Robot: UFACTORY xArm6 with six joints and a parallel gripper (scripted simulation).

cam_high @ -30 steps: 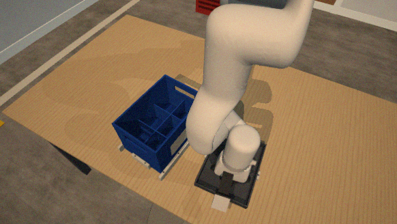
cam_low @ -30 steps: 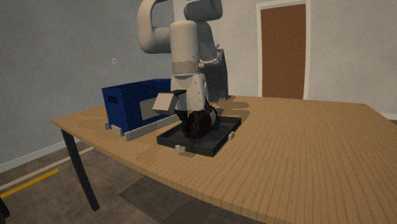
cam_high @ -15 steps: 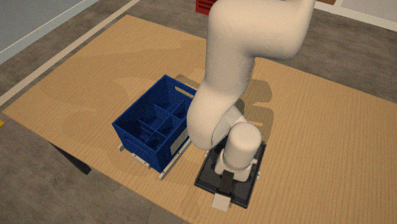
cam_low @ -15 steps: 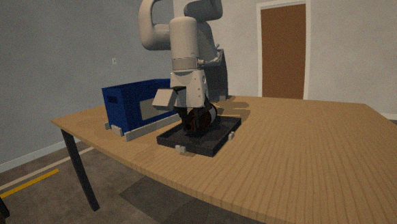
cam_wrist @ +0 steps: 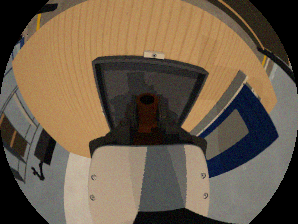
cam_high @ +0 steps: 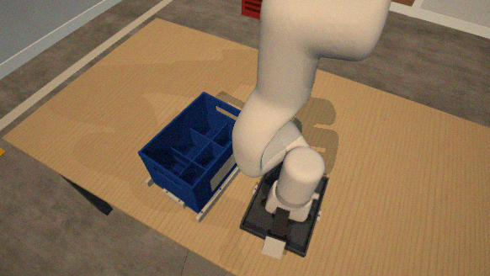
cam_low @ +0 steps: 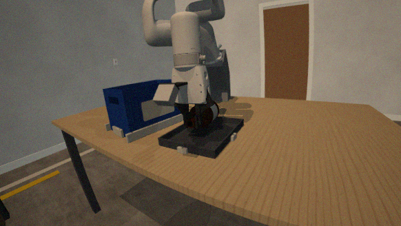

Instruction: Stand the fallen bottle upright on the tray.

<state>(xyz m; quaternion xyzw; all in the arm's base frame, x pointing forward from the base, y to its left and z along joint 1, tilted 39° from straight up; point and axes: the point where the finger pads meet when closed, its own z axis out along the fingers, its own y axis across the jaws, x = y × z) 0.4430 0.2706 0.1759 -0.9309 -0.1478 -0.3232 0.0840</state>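
The brown bottle lies 50 mm behind my hand and 20 mm to the right of it. From my hand the other things lie so: tray (70 mm behind, 60 mm below, 30 mm to the right); then blue crate (300 mm to the right, 10 mm ahead, 10 mm above).
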